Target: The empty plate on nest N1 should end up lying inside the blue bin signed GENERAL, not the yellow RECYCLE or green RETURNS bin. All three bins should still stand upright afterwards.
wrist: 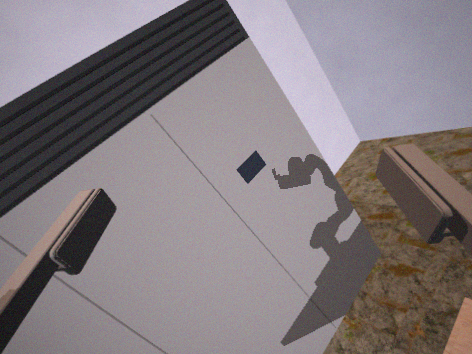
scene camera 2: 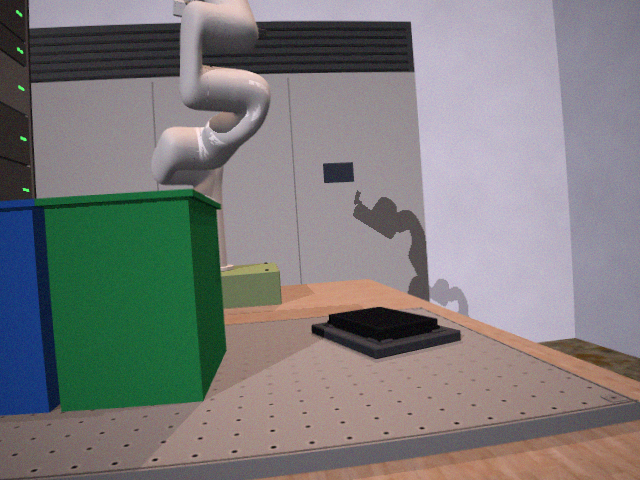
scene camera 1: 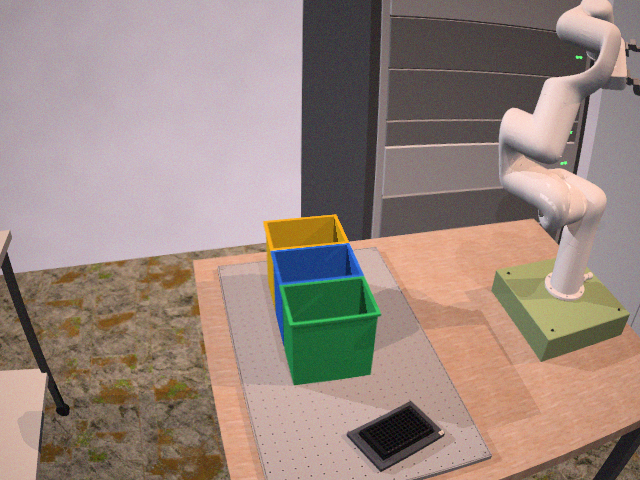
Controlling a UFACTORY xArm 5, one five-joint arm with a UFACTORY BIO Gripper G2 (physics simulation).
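Frame: origin at the arm's base, x ahead, y left, z up, level; metres.
Where they show: hand, tool point: (wrist: 232,210); arm's base, link origin: (scene camera 1: 564,287).
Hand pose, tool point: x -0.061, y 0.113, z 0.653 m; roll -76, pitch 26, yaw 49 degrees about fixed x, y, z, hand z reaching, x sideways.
Observation:
Each offset is from my tool point to the top centre of the thing. Level surfaces: height alone.
The black plate @[dz -0.688, dx +0.667, dy +0.142 m] (scene camera 1: 397,429) (scene camera 2: 382,321) lies flat on the dark grey nest @[dz -0.699, dx +0.667, dy +0.142 m] (scene camera 1: 411,448) (scene camera 2: 418,345). The blue bin @[dz -0.534, dx +0.724, dy -0.248 m] (scene camera 1: 316,262) (scene camera 2: 18,310) stands upright between the yellow bin @[dz -0.534, dx +0.714, dy -0.378 m] (scene camera 1: 302,232) and the green bin @[dz -0.534, dx +0.734, dy -0.118 m] (scene camera 1: 333,351) (scene camera 2: 124,304), which are also upright. No sign lettering shows on them. The yellow bin does not show in scene camera 2. My gripper (scene camera 1: 633,66) (wrist: 250,212) is open and empty, raised high at the right edge of scene camera 1, far from plate and bins. In the wrist view its fingers stand wide apart, facing the wall and floor.
The bins and nest stand on a perforated board @[dz -0.714 m] (scene camera 1: 310,428) (scene camera 2: 310,403) on the wooden table @[dz -0.726 m] (scene camera 1: 454,253) (scene camera 2: 356,294). The arm's green base block (scene camera 1: 558,320) (scene camera 2: 253,289) stands at the table's right in scene camera 1. A dark rack stands behind the table.

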